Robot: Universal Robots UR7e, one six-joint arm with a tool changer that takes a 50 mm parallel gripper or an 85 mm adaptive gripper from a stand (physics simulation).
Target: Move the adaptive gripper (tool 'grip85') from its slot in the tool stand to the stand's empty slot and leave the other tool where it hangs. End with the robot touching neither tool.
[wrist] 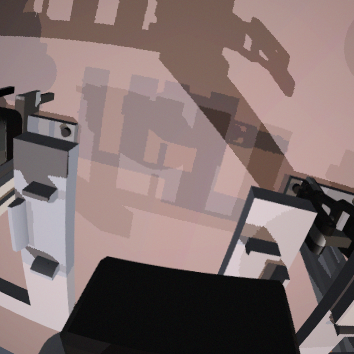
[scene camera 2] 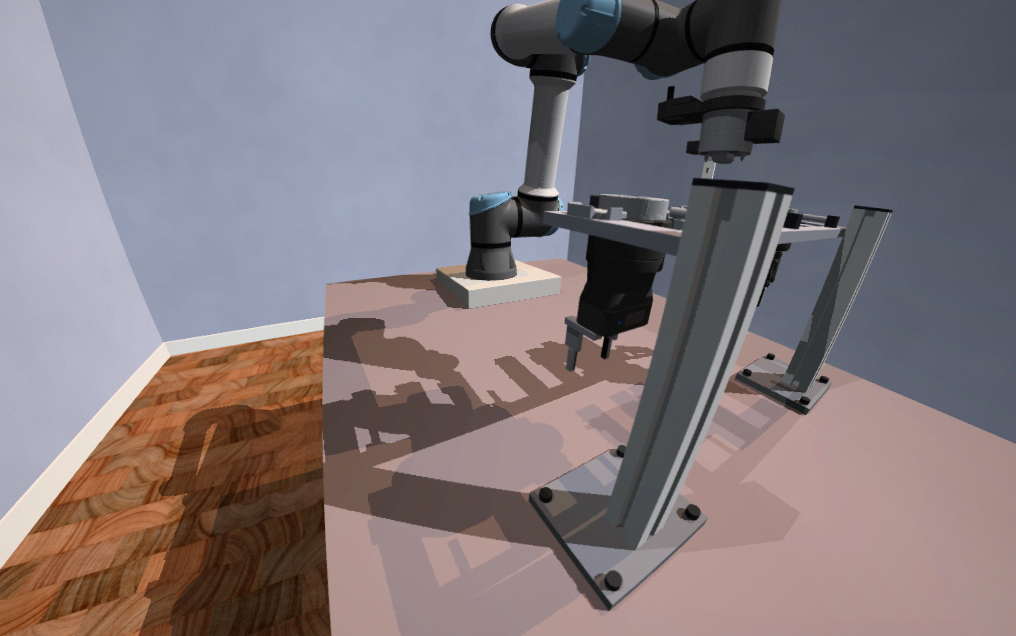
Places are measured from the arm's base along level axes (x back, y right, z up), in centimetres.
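Where they show: hand, tool point: (scene camera 2: 723,154); arm's base, link origin: (scene camera 2: 491,274).
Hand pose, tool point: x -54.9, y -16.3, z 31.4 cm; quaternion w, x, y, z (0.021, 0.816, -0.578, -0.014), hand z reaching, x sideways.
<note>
Each offset is from my tool point to the top centre of the thing. "spot": to the spot under its first point. Level surfaces: height alone.
The arm's bare tool changer (scene camera 2: 725,153) carries no gripper and hangs above the tool stand (scene camera 2: 628,228) (wrist: 46,225), apart from it. The adaptive gripper, black with linked fingers, hangs at the stand's far side; part of it shows behind the front post in scene camera 2 (scene camera 2: 772,273) and at the right of the wrist view (wrist: 322,212). Its finger opening is unclear. The other tool, a black parallel gripper (scene camera 2: 616,296), hangs at the near side with its two fingers apart. An open slot lies between two pale stand arms in the wrist view, its lower part hidden by a black block.
The stand's front post @[spot: dx -20.9, dy +22.8, dz -14.1 cm] (scene camera 2: 704,352) and far post @[spot: dx -9.9, dy -21.9, dz -16.9 cm] (scene camera 2: 843,292) rise from bolted base plates. The robot base stands on a pale block (scene camera 2: 517,292) at the back of the pink table @[dz -36.0 cm] (scene camera 2: 899,525). Raised locating blocks @[spot: dx -1.3, dy +6.7, dz -7.1 cm] (wrist: 41,191) sit on the stand's arms.
</note>
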